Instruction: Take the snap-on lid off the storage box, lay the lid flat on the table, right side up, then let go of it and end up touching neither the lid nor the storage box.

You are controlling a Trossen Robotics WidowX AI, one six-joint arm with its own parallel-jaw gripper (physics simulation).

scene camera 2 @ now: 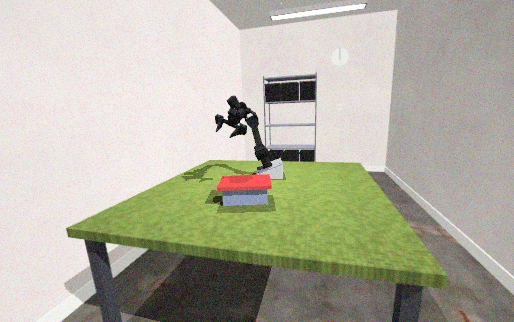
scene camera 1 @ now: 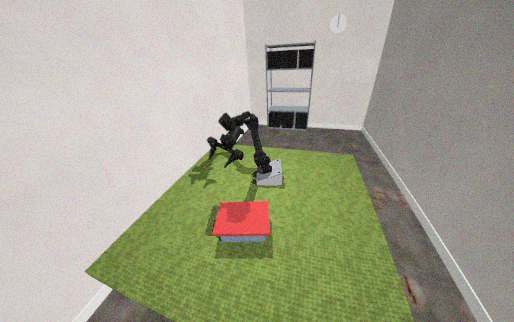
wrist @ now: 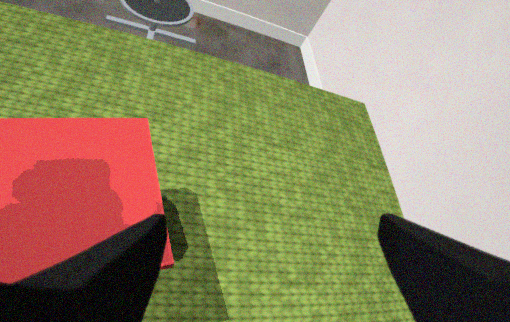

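Observation:
The red lid (scene camera 1: 255, 217) (scene camera 2: 245, 182) (wrist: 130, 145) sits flat on top of the pale blue-grey storage box (scene camera 1: 243, 239) (scene camera 2: 245, 199), in the middle of the green table (scene camera 1: 320, 250) (scene camera 2: 320, 225) (wrist: 275, 150). A shadow falls on the lid. In the wrist view the lid is at the left, partly behind one finger, and the box's walls are hidden. My gripper (scene camera 1: 218, 162) (scene camera 2: 224, 133) (wrist: 274, 226) is wide open with nothing between its fingers. It hangs above the table, behind and to the left of the box in the scene views, apart from lid and box.
The arm's light base (scene camera 1: 270, 175) (scene camera 2: 273, 170) stands on the table behind the box. A shelf unit (scene camera 1: 290, 90) (scene camera 2: 290, 124) stands against the back wall. A round, dark-topped object (wrist: 157, 7) with a light rim is beyond the table's edge in the wrist view.

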